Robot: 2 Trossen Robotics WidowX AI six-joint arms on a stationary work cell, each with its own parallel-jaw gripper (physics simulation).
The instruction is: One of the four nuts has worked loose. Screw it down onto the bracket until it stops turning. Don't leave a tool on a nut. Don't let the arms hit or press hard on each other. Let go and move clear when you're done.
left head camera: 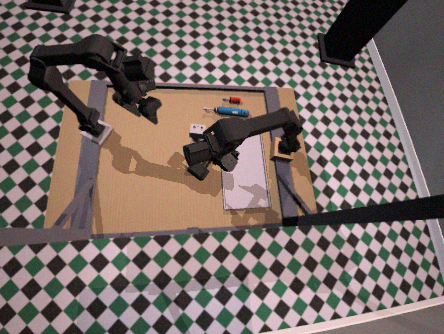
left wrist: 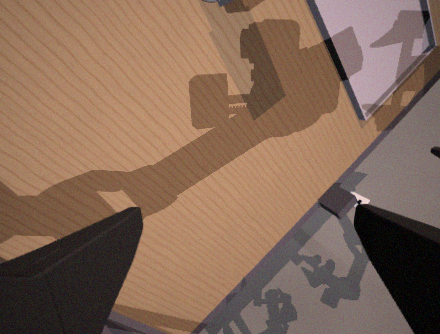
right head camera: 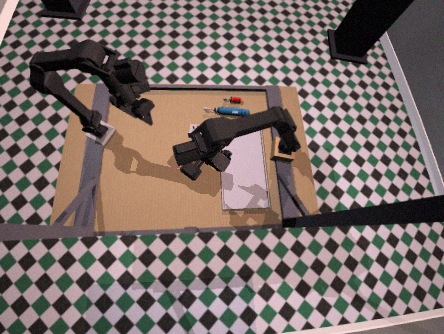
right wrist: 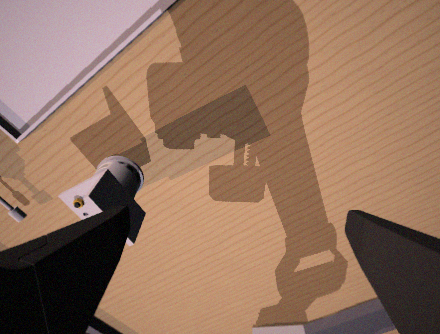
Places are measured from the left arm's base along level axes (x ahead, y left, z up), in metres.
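Pixels of known places: left gripper, fingertip midpoint: (left head camera: pixel 148 120) (left wrist: pixel 247 215) (right head camera: pixel 144 121); right gripper, fingertip midpoint: (right head camera: pixel 200 158) (right wrist: pixel 238 218); left arm's base at its link origin: (left head camera: pixel 95 129) (right head camera: pixel 99 130); right arm's base at its link origin: (left head camera: pixel 284 148) (right head camera: pixel 285 147).
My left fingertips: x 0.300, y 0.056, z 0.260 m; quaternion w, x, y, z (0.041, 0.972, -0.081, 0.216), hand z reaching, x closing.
Observation:
For each thing: its top centre in the pictures, then the offset to it from my left fingertips. "pt": a spot on its surface instead.
- brass-coloured nut at its top centre: (right wrist: pixel 77 204) 0.135 m ahead, 0.171 m left, 0.211 m down
- blue tool at its top centre: (right head camera: pixel 227 108) (left head camera: pixel 227 109) 0.194 m ahead, 0.345 m left, 0.242 m down
- smaller red tool at its top centre: (right head camera: pixel 232 98) (left head camera: pixel 231 98) 0.187 m ahead, 0.426 m left, 0.253 m down
- white framed panel at its top centre: (right head camera: pixel 243 164) (left head camera: pixel 243 164) 0.392 m ahead, 0.122 m left, 0.267 m down
- silver tool tip at a spot on its surface: (right wrist: pixel 17 214) pt 0.095 m ahead, 0.297 m left, 0.258 m down
The white bracket (left head camera: pixel 197 130) (right head camera: pixel 193 128) (right wrist: pixel 80 192) is on a round light stand (right wrist: pixel 120 167). In the right wrist view a brass-coloured nut (right wrist: pixel 78 202) shows on its face; the left finger in that picture hides part of the bracket, and which nut is loose cannot be told. The right arm covers much of it in the right head camera. My right gripper (left head camera: pixel 214 169) (right head camera: pixel 206 167) (right wrist: pixel 238 218) is open and empty, above the table and lower in the head views than the bracket. My left gripper (left head camera: pixel 145 115) (right head camera: pixel 141 117) (left wrist: pixel 247 215) is open and empty, left of the bracket.
A blue tool (left head camera: pixel 232 111) (right head camera: pixel 234 111) and a smaller red tool (left head camera: pixel 234 100) (right head camera: pixel 235 100) lie near the table's upper edge. A white framed panel (left head camera: pixel 235 187) (right head camera: pixel 232 195) (left wrist: pixel 345 15) (right wrist: pixel 60 50) lies right of the bracket, partly under the right arm. A silver tool tip (right wrist: pixel 17 214) shows at the right wrist view's left edge.

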